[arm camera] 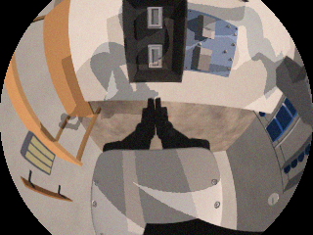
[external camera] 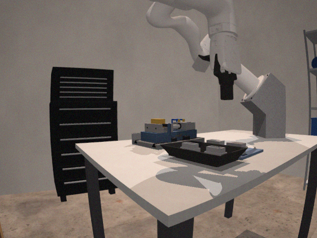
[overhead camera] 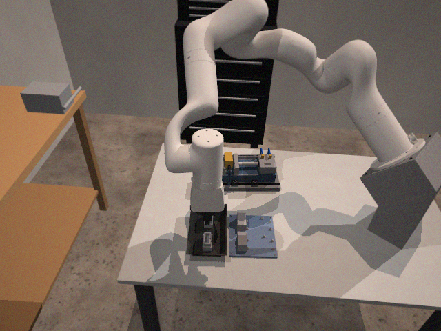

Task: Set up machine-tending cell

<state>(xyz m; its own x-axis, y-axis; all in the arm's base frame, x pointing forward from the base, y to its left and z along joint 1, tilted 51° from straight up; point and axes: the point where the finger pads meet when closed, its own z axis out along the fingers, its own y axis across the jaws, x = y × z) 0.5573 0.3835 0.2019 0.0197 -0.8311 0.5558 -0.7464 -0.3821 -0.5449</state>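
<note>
Now: the brass blank 90 mm behind my hand, 410 mm to the right of it and 100 mm below it. Also, from my hand: blue vise 160 mm behind, 410 mm to the right, 160 mm below; then aluminium blank 130 mm behind, 130 mm to the right, 170 mm below; then fixed jaw 60 mm behind, 410 mm to the right, 120 mm below.
</note>
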